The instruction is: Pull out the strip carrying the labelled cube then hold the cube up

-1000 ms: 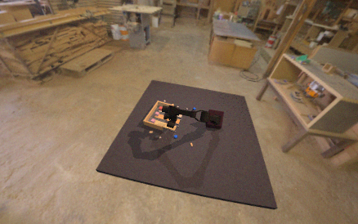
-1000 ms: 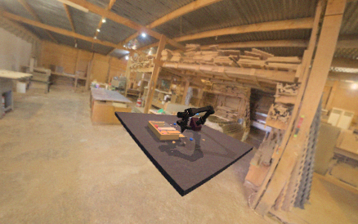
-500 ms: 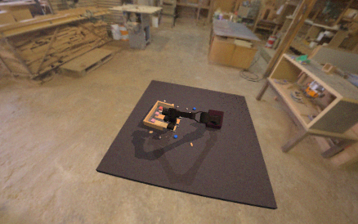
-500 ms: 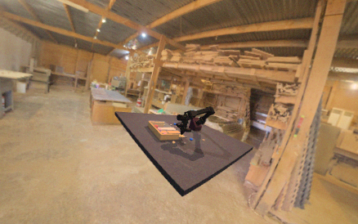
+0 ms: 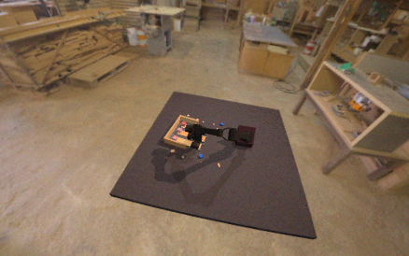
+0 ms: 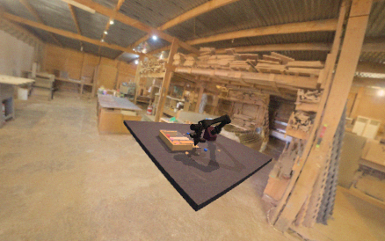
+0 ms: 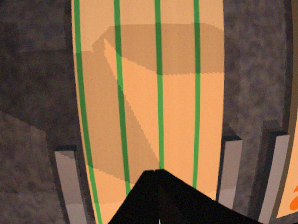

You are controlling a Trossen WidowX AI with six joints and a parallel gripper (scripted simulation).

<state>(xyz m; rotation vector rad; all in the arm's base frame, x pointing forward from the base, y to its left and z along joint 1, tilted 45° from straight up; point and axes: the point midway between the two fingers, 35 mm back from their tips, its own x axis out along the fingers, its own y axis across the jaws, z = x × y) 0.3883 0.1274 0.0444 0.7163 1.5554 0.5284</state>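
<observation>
Now: the strip 9 cm ahead of my gripper tip and 1 cm to the right of it.
</observation>
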